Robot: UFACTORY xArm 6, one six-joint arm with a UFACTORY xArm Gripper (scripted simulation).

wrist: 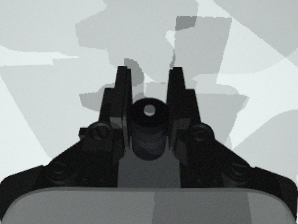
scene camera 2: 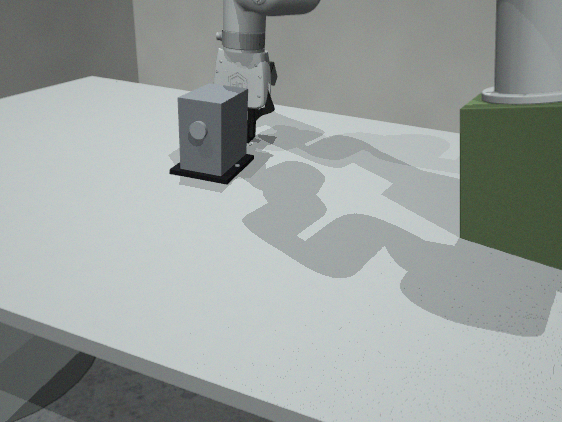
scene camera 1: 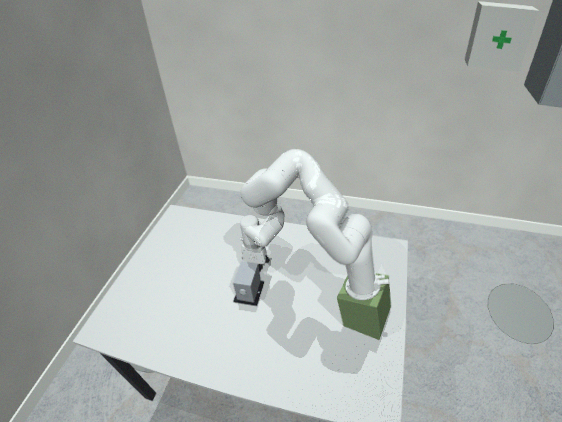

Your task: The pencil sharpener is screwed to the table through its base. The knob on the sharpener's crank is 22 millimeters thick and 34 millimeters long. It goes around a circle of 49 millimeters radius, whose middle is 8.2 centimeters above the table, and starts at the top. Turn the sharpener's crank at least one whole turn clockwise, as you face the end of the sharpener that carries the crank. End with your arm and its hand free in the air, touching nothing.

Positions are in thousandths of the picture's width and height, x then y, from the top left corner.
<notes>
In view: my gripper (wrist: 502, 382) and a grey pencil sharpener (scene camera 2: 378, 283).
The grey pencil sharpener is seen too in the wrist view (wrist: 576, 801) and in scene camera 1 (scene camera 1: 440, 672).
</notes>
